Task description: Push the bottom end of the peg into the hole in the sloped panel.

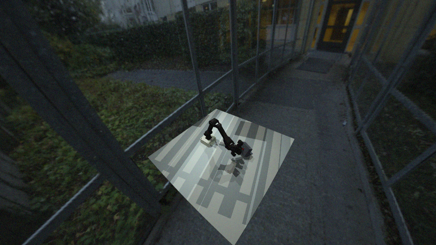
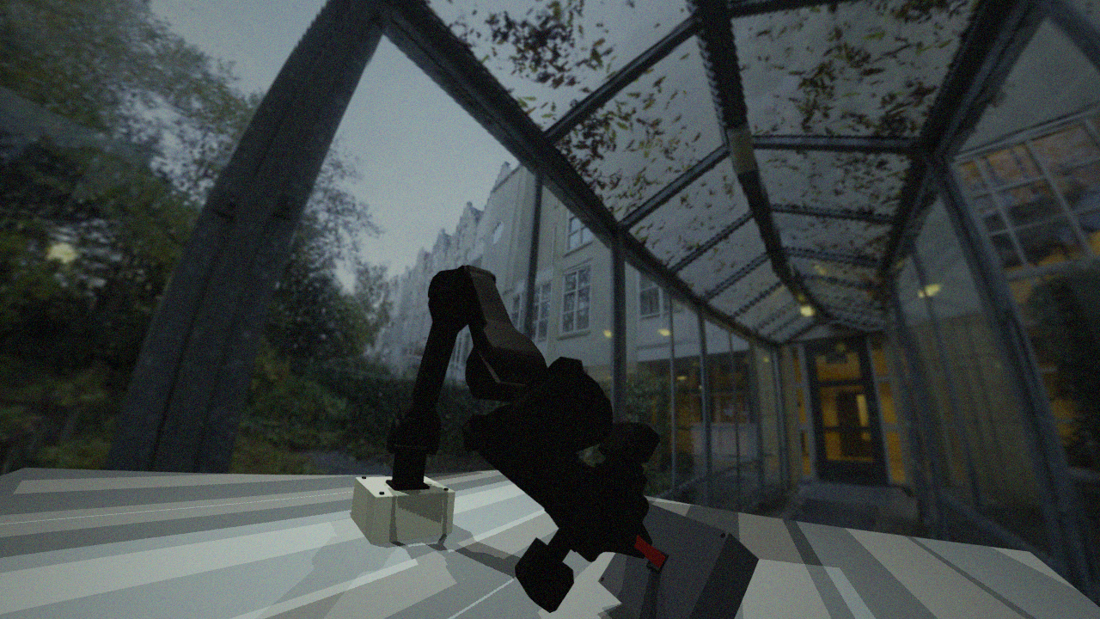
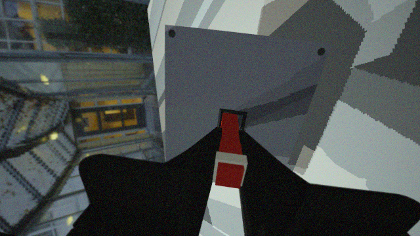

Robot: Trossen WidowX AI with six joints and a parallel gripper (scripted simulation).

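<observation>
Right now my gripper tip is 4 cm to the right of the grey sloped panel, 3 cm above it and 1 cm short of it. Also, from my gripper tip: red square peg (1 cm to the right, 1 cm behind, 1 cm above).
</observation>
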